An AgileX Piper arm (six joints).
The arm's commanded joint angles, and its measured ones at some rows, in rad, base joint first. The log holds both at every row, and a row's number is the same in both.
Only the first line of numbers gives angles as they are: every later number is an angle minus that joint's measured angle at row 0.
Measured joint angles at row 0:
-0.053, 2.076, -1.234, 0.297, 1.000, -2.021
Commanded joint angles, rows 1 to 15:
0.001, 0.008, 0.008, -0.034, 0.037, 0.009
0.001, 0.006, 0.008, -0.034, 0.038, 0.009
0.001, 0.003, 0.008, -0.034, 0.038, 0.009
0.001, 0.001, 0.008, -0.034, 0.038, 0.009
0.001, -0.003, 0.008, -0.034, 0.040, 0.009
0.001, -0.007, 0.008, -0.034, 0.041, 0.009
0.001, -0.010, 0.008, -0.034, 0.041, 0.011
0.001, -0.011, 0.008, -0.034, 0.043, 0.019
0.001, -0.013, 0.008, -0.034, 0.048, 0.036
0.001, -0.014, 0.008, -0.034, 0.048, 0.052
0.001, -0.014, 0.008, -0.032, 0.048, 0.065
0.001, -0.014, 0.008, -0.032, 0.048, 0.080
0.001, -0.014, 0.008, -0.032, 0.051, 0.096
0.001, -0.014, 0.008, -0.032, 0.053, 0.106
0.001, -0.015, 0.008, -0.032, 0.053, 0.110
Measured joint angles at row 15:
0.000, -0.001, 0.000, -0.014, 0.035, 0.067
